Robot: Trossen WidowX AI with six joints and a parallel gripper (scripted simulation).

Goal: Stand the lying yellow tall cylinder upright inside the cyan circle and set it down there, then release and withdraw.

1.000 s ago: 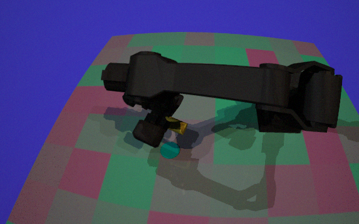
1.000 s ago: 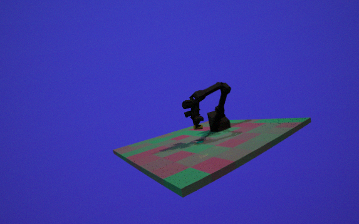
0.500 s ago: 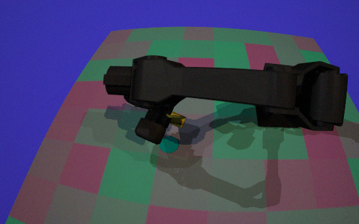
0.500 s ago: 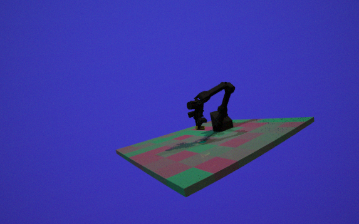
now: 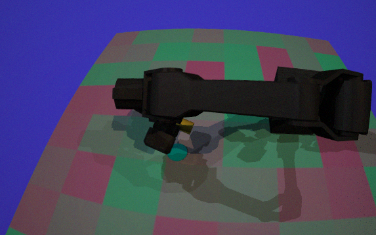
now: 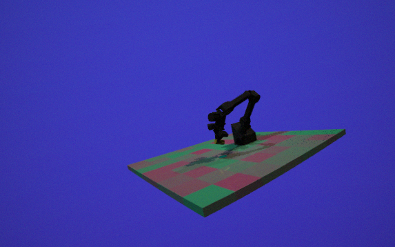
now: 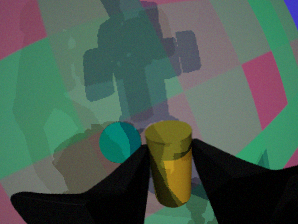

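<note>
Right now my gripper tip is 10 mm past the cyan circle, 30 mm to the right of it and 110 mm above it. From my gripper tip the other things lie so: yellow tall cylinder: 20 mm behind, 10 mm below.
</note>
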